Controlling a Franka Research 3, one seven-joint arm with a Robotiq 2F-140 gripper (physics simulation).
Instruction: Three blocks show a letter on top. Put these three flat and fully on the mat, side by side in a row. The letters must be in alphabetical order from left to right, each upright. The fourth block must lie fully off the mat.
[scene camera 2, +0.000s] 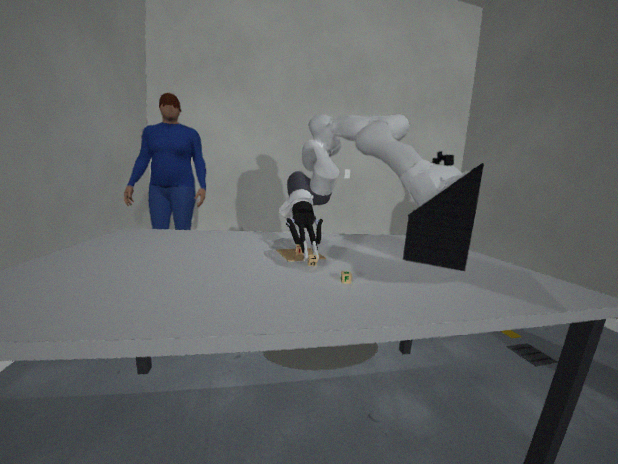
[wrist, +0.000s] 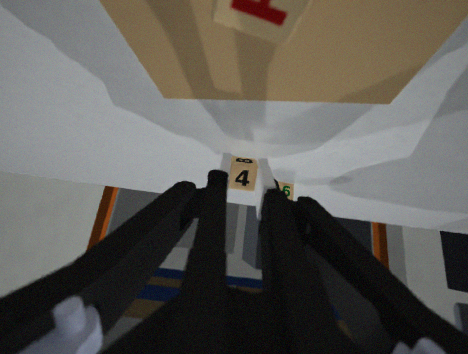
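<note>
The tan mat (scene camera 2: 286, 254) (wrist: 350, 65) lies on the table. A wooden block with a red letter (scene camera 2: 298, 250) (wrist: 260, 17) rests on the mat; part of it shows at the top of the wrist view. My gripper (scene camera 2: 311, 256) (wrist: 243, 169) is shut on a wooden block with black characters (scene camera 2: 313, 261) (wrist: 243, 175), low near the mat's edge nearest scene camera 2. A black 4 shows on one face in the wrist view. Whether this block touches the table is unclear. A block with green characters (scene camera 2: 346, 277) (wrist: 286, 190) lies off the mat, partly hidden by a finger in the wrist view. A fourth block is not discernible.
The grey table (scene camera 2: 200, 300) bears the mat and blocks. The black slanted arm mount (scene camera 2: 440, 235) stands at the right in the scene view. A person in blue (scene camera 2: 172, 155) stands behind the table at the left.
</note>
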